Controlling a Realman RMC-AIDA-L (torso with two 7-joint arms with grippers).
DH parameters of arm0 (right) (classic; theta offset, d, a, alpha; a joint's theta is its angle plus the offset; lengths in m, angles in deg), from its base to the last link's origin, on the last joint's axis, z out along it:
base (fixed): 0 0 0 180
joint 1: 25.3 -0.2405 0 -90
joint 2: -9.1 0 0 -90
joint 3: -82.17 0.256 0 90
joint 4: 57.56 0 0 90
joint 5: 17.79 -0.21 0 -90
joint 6: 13.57 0 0 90
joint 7: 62.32 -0.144 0 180
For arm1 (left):
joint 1: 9.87 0.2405 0 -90
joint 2: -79.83 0 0 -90
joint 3: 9.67 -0.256 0 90
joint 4: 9.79 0 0 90
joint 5: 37.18 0.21 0 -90
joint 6: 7.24 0 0 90
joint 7: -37.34 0.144 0 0
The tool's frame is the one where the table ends.
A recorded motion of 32 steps. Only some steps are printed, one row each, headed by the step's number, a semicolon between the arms.
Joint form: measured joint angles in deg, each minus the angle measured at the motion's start. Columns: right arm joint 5, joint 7, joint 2, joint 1, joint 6, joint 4, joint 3; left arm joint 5, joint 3, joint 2, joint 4, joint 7, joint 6, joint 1.
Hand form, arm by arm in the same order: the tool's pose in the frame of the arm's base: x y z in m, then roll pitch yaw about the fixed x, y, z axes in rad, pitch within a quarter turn. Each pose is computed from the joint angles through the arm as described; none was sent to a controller.
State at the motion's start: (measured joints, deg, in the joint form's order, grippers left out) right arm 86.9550 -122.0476 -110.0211 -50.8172 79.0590 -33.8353 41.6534; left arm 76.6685 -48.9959 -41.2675 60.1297 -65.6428 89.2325 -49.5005
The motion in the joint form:
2: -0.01 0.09 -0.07 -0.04 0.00 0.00 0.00; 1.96 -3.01 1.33 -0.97 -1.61 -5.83 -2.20
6: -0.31 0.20 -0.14 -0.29 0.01 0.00 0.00; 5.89 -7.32 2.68 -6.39 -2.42 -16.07 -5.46
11: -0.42 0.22 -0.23 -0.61 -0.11 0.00 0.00; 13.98 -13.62 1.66 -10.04 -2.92 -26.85 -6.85
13: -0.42 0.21 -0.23 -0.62 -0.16 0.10 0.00; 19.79 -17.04 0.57 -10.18 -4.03 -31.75 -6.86
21: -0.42 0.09 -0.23 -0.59 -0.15 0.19 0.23; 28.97 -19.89 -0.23 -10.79 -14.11 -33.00 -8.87
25: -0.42 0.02 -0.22 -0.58 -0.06 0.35 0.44; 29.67 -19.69 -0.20 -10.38 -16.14 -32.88 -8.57
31: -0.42 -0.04 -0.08 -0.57 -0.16 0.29 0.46; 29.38 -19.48 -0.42 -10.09 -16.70 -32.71 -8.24
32: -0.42 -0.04 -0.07 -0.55 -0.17 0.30 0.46; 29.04 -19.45 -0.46 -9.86 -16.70 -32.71 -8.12
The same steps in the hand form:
2: 0.2771 0.2845 -0.0292 -2.9614 0.7134 -0.3079; -0.1254 0.3963 0.0818 -2.7909 -0.4800 0.1472
6: 0.2752 0.2861 -0.0291 -2.9574 0.7184 -0.3004; -0.1222 0.4259 0.0677 -2.7127 -0.4136 0.1743
11: 0.2733 0.2878 -0.0296 -2.9556 0.7200 -0.2950; -0.1306 0.4435 0.0375 -2.6216 -0.2619 0.1930
13: 0.2733 0.2882 -0.0294 -2.9533 0.7190 -0.2930; -0.1361 0.4480 0.0242 -2.5634 -0.1622 0.1920
21: 0.2736 0.2885 -0.0286 -2.9503 0.7214 -0.2941; -0.1362 0.4510 0.0112 -2.5486 -0.0835 0.3025
25: 0.2736 0.2890 -0.0276 -2.9465 0.7235 -0.2918; -0.1390 0.4509 0.0135 -2.5417 -0.0955 0.3347
31: 0.2744 0.2893 -0.0269 -2.9446 0.7216 -0.2934; -0.1397 0.4496 0.0131 -2.5465 -0.1098 0.3471
32: 0.2746 0.2893 -0.0268 -2.9441 0.7213 -0.2935; -0.1390 0.4494 0.0136 -2.5469 -0.1166 0.3459

